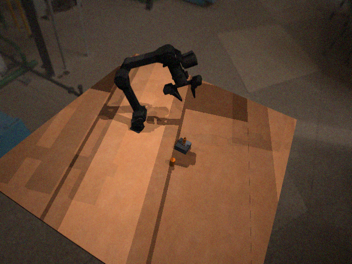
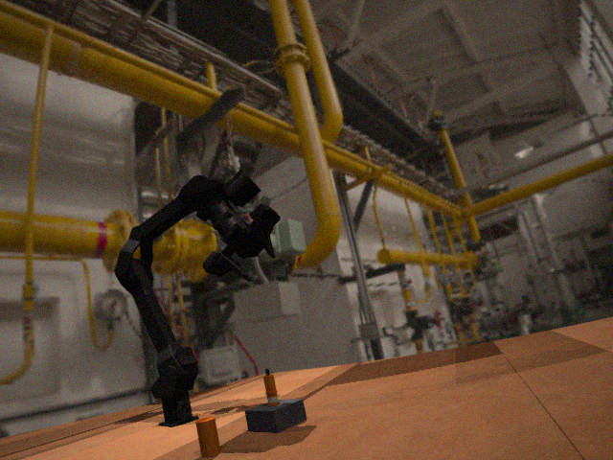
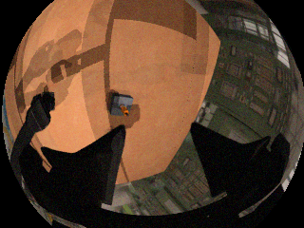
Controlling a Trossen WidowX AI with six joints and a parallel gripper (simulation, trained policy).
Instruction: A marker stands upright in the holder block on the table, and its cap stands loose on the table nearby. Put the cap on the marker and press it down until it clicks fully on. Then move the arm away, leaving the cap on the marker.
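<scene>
Right now the orange cap is 250 mm below my gripper tip, 210 mm to the right of it and 50 mm ahead of it. Also, from my gripper tip: orange marker: 210 mm below, 80 mm to the right, 50 mm ahead; then holder block: 260 mm below, 80 mm to the right, 50 mm ahead.
</scene>
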